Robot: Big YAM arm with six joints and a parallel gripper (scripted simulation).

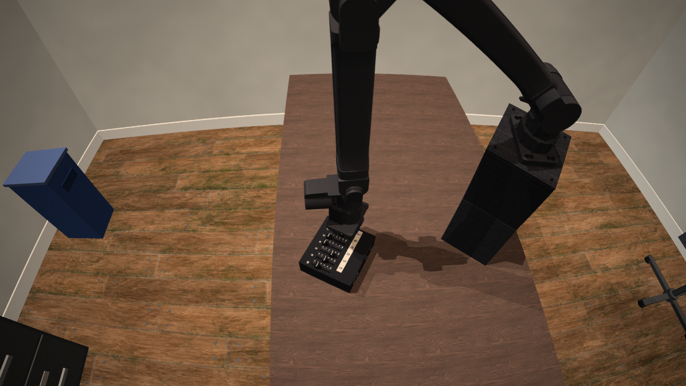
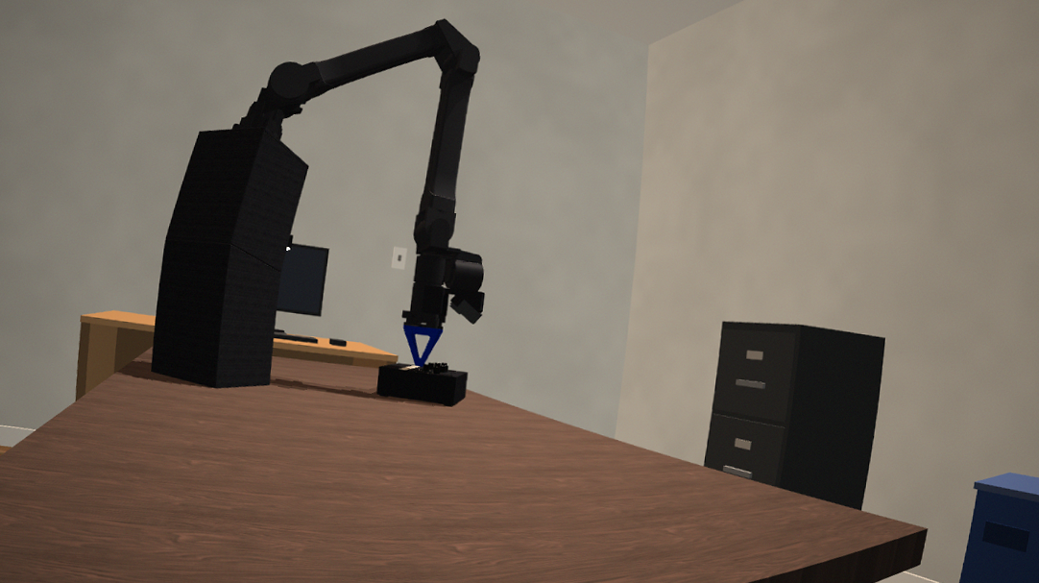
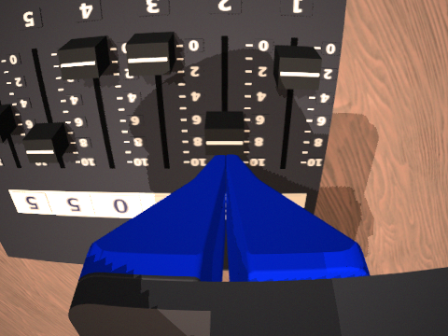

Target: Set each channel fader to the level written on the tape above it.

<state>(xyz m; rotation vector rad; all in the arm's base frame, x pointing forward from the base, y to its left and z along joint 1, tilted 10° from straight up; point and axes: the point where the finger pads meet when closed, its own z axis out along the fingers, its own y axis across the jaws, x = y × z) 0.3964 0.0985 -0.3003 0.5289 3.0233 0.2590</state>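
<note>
Now: hand 10 mm short of the fader 2 and 10 mm above it. Also, from my hand: fader 4: 50 mm ahead, 30 mm to the left, 10 mm below; then fader 1: 30 mm to the right, 30 mm ahead, 10 mm below; then fader 3: 50 mm ahead, 10 mm to the left, 10 mm below.
</note>
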